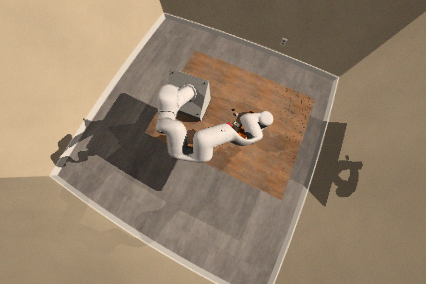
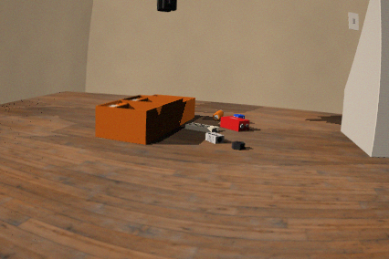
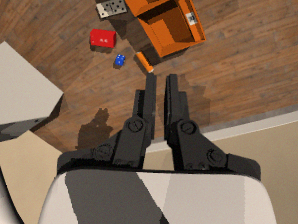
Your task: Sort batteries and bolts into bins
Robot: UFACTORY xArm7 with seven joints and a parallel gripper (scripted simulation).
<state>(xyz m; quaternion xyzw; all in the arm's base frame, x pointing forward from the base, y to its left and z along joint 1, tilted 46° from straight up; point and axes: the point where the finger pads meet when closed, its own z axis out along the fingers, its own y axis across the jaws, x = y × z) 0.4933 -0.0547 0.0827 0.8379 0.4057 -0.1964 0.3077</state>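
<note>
Now: hand 7 cm to the right of the orange bin and 21 cm above it. The rest, counted from my hand: blue piece: 15 cm behind, 3 cm to the right, 22 cm below; orange cylindrical battery: 10 cm behind, 6 cm to the right, 22 cm below; red block: 15 cm behind, 3 cm to the left, 22 cm below.
</note>
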